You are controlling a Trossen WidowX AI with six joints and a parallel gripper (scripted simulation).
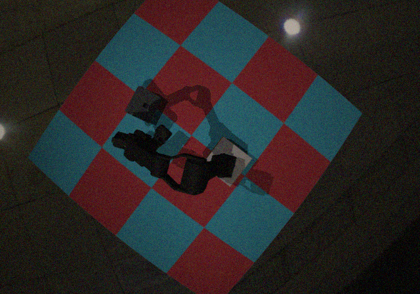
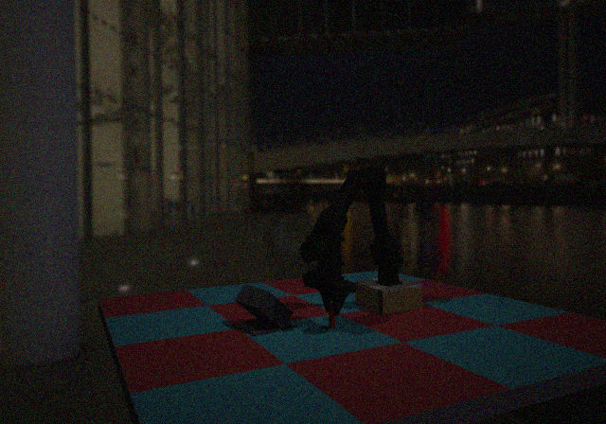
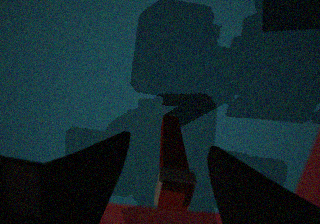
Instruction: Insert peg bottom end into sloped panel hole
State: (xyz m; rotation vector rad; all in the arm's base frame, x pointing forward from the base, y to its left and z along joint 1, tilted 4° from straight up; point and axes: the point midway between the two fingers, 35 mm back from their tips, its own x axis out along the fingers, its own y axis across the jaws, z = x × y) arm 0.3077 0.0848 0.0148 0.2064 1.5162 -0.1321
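My gripper tip is now 150 mm short of the grey sloped panel, 130 mm to the left of it and 20 mm below it. From my gripper tip the other things lie so: red peg 20 mm above.
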